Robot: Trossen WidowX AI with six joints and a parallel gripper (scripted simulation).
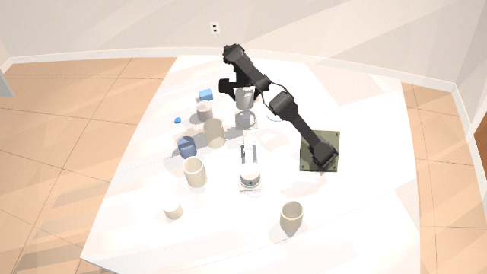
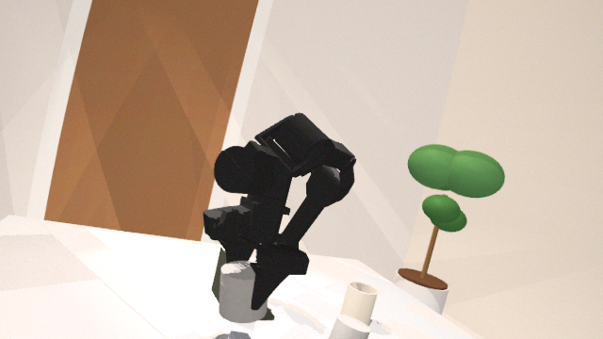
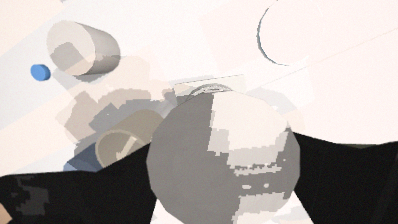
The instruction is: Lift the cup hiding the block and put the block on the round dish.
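My gripper tip is now 10 mm past the grey block, 10 mm to the right of it and 80 mm above it. Round my gripper tip: blue cup 170 mm ahead, 190 mm to the left, 130 mm below; balance beam 50 mm behind, 130 mm to the left, 130 mm below; dish 100 mm behind, 130 mm to the right, 160 mm below.
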